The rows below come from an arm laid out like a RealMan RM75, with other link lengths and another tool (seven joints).
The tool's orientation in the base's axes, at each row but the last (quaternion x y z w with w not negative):
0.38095, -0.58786, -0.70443, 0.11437
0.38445, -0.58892, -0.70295, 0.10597
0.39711, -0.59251, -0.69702, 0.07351
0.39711, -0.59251, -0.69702, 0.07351
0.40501, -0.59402, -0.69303, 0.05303
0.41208, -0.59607, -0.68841, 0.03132
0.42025, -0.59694, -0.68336, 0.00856
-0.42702, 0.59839, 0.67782, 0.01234
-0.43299, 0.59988, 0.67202, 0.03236
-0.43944, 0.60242, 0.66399, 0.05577
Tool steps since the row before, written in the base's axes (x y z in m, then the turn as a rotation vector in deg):
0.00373, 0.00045, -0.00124, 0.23, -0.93, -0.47
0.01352, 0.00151, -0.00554, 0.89, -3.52, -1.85
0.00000, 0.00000, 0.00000, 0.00, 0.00, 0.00
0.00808, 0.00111, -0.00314, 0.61, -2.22, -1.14
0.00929, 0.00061, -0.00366, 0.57, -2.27, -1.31
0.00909, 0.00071, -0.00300, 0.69, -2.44, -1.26
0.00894, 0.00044, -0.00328, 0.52, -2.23, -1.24
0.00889, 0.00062, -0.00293, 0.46, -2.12, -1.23
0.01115, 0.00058, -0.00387, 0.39, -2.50, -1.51
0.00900, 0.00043, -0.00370, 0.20, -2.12, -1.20
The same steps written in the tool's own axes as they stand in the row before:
-0.00233, -0.00233, -0.00219, 0.60, -0.23, -0.85
-0.00783, -0.00957, -0.00793, 2.28, -0.95, -3.24
0.00000, 0.00000, 0.00000, 0.00, 0.00, 0.00
-0.00462, -0.00607, -0.00427, 1.39, -0.60, -2.07
-0.00470, -0.00713, -0.00520, 1.53, -0.71, -2.08
-0.00477, -0.00682, -0.00478, 1.52, -0.67, -2.29
-0.00416, -0.00721, -0.00465, 1.51, -0.63, -2.03
-0.00421, -0.00721, -0.00427, 1.49, -0.63, -1.90
-0.00482, -0.00945, -0.00521, 1.88, -0.70, -2.15
-0.00326, -0.00833, -0.00387, 1.62, -0.45, -1.77

